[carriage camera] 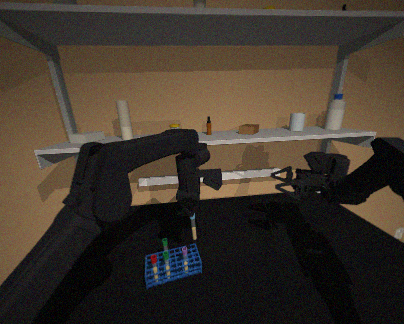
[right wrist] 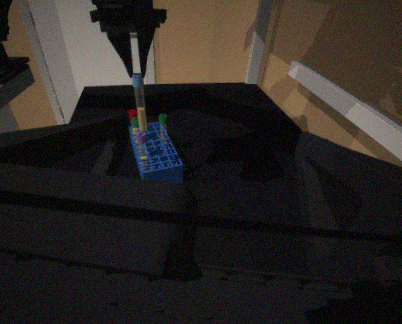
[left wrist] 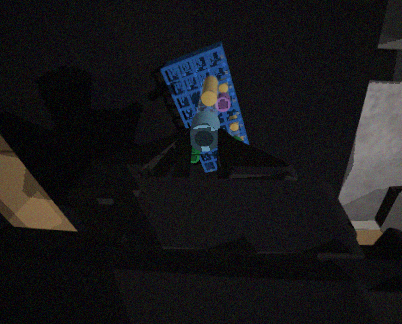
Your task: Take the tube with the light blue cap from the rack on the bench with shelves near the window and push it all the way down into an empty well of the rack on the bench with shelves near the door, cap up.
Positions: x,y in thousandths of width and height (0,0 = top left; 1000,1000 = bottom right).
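There's a rack (carriage camera: 437,816) here, and I can see the rack (right wrist: 404,514) and the rack (left wrist: 466,224) as well. I see my left gripper (carriage camera: 474,662), and it's my left gripper (right wrist: 342,239) again, and my left gripper (left wrist: 509,424) too. Then there's my right gripper (carriage camera: 675,557), and I also see my right gripper (right wrist: 526,412).
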